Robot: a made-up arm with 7 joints. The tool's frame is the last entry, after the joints.
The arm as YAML. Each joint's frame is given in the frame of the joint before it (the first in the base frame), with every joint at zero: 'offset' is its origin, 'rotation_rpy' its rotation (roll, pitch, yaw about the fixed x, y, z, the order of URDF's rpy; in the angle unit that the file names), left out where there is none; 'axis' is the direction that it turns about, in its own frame. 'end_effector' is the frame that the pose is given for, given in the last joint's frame.
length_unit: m
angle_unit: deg
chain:
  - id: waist
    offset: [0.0, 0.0, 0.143]
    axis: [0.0, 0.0, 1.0]
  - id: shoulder
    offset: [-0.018, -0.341, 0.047]
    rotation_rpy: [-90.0, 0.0, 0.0]
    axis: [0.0, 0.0, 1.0]
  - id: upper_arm
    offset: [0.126, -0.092, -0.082]
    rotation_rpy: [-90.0, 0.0, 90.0]
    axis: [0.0, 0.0, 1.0]
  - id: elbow
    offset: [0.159, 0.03, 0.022]
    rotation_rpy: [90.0, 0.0, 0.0]
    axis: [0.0, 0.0, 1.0]
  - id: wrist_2
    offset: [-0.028, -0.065, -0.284]
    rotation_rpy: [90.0, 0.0, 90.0]
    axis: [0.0, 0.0, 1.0]
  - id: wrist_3
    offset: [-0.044, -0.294, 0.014]
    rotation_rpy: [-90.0, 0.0, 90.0]
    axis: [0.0, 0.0, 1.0]
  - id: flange
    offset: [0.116, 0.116, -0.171]
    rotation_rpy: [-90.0, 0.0, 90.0]
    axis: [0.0, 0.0, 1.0]
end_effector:
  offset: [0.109, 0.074, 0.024]
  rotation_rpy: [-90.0, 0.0, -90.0]
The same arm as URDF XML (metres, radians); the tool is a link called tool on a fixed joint. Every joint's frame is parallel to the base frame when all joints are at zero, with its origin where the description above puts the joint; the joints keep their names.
<robot name="arm">
  <joint name="waist" type="continuous">
    <parent link="base_link"/>
    <child link="link1"/>
    <origin xyz="0 0 0.143" rpy="0 0 0"/>
    <axis xyz="0 0 1"/>
  </joint>
  <joint name="shoulder" type="continuous">
    <parent link="link1"/>
    <child link="link2"/>
    <origin xyz="-0.018 -0.341 0.047" rpy="0 0 0"/>
    <axis xyz="0 1 0"/>
  </joint>
  <joint name="upper_arm" type="continuous">
    <parent link="link2"/>
    <child link="link3"/>
    <origin xyz="0.126 -0.082 0.092" rpy="0 0 0"/>
    <axis xyz="-1 0 0"/>
  </joint>
  <joint name="elbow" type="continuous">
    <parent link="link3"/>
    <child link="link4"/>
    <origin xyz="-0.022 -0.03 -0.159" rpy="0 0 0"/>
    <axis xyz="0 1 0"/>
  </joint>
  <joint name="wrist_2" type="continuous">
    <parent link="link4"/>
    <child link="link5"/>
    <origin xyz="0.065 -0.284 0.028" rpy="0 0 0"/>
    <axis xyz="0 0 -1"/>
  </joint>
  <joint name="wrist_3" type="continuous">
    <parent link="link5"/>
    <child link="link6"/>
    <origin xyz="0.044 -0.294 -0.014" rpy="0 0 0"/>
    <axis xyz="1 0 0"/>
  </joint>
  <joint name="flange" type="continuous">
    <parent link="link6"/>
    <child link="link7"/>
    <origin xyz="-0.171 0.116 0.116" rpy="0 0 0"/>
    <axis xyz="0 -1 0"/>
  </joint>
  <joint name="tool_joint" type="fixed">
    <parent link="link7"/>
    <child link="tool"/>
    <origin xyz="-0.074 -0.024 0.109" rpy="0 0 0"/>
  </joint>
  <link name="base_link"/>
  <link name="link1"/>
  <link name="link2"/>
  <link name="link3"/>
  <link name="link4"/>
  <link name="link5"/>
  <link name="link6"/>
  <link name="link7"/>
  <link name="tool"/>
</robot>

